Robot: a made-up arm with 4 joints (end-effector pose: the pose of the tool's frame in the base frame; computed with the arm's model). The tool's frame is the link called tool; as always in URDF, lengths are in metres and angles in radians. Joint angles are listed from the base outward.
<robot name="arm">
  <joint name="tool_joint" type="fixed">
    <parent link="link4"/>
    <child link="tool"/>
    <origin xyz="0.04 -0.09 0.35"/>
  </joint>
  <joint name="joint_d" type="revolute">
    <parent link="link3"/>
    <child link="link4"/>
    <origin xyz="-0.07 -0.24 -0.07"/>
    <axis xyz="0 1 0"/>
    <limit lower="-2.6" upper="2.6" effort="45" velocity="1.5"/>
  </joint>
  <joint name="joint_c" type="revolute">
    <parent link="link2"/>
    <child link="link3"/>
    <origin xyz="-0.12 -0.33 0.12"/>
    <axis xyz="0 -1 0"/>
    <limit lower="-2.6" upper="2.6" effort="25" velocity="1.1"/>
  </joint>
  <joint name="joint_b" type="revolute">
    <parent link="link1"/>
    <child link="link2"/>
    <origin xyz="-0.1 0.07 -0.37"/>
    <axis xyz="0 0 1"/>
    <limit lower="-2.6" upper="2.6" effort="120" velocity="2.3"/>
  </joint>
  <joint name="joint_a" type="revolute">
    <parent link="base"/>
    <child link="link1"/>
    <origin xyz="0 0 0.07"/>
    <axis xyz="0 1 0"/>
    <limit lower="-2.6" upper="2.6" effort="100" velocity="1.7"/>
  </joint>
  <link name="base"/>
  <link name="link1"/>
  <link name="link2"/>
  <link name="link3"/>
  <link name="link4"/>
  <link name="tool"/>
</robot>
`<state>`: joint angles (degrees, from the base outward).
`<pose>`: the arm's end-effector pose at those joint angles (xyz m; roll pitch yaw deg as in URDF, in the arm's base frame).
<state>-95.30 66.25 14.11 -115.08</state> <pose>0.4937 -0.6236 0.4330 -105.48 18.97 -142.30</pose>
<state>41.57 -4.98 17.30 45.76</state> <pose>-0.1234 -0.5906 0.1139 -9.54 69.66 -12.69</pose>
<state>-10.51 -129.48 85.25 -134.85</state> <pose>-0.5731 0.3825 -0.6659 170.34 33.00 44.75</pose>
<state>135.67 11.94 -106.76 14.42</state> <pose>-0.3687 -0.5526 0.2385 146.03 -75.01 -155.54</pose>
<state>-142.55 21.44 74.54 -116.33</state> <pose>0.3387 -0.5606 0.6764 -14.08 23.96 -23.13</pose>
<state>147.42 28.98 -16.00 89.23</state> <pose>-0.5049 -0.4489 0.2559 131.79 -69.52 -158.67</pose>
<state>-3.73 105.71 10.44 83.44</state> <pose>0.5056 0.4126 -0.1651 -12.83 73.62 93.41</pose>
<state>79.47 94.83 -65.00 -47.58</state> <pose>0.2070 0.0557 -0.4647 78.51 -1.39 108.01</pose>
